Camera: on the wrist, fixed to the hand. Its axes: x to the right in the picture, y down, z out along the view.
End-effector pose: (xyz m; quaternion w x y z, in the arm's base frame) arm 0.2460 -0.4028 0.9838 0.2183 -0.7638 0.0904 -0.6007
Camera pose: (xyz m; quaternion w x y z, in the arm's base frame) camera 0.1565 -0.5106 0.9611 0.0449 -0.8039 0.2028 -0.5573
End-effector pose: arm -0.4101 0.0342 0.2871 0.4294 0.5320 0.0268 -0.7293
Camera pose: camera -0.2685 0.0271 0.2811 0.5239 0.4157 0.1806 -0.7212
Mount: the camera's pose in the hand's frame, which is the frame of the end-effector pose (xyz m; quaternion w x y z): -0.0002 0.0947 -0.1057 0.9769 -0.2126 -0.0170 -0.0125
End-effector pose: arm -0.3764 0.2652 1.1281 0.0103 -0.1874 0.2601 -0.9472
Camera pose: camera -0.4217 0.2350 0.9970 0.0372 0.2046 -0.4529 0.8669
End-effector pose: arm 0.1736 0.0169 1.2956 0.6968 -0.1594 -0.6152 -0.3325
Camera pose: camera 0.3155 0.0192 1.2928 0.6322 -0.3018 -0.5442 -0.4616
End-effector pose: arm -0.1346 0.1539 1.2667 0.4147 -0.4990 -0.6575 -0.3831
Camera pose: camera -0.0251 0.0766 1.3133 0.2831 -0.5739 -0.5741 -0.5107
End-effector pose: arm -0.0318 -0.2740 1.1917 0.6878 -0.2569 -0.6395 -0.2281
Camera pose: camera 0.1096 -0.2698 1.1804 0.6036 -0.3931 -0.5911 -0.3630
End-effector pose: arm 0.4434 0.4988 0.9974 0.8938 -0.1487 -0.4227 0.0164
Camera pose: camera 0.5328 0.5626 0.9075 0.8346 -0.3297 -0.4335 -0.0825
